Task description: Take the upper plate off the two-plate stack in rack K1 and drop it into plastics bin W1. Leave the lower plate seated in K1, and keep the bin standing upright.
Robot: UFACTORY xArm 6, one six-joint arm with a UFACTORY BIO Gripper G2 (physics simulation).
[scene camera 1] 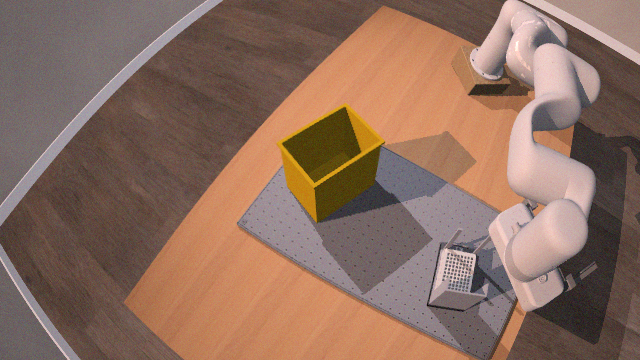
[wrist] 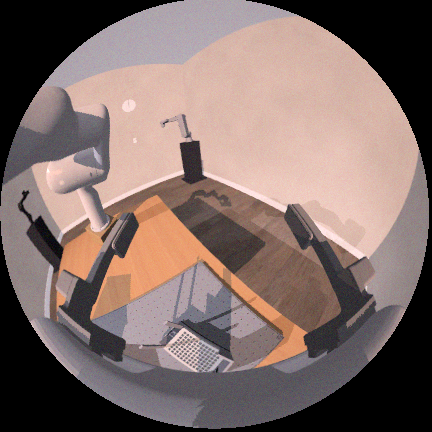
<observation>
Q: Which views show the plate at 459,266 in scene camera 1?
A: Scene camera 1 and the wrist view: all of them.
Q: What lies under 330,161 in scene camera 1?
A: A yellow plastics bin W1.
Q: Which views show my gripper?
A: Scene camera 1 and the wrist view: all of them.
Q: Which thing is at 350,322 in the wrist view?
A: My gripper.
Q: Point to a plate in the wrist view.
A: At 199,355
</observation>
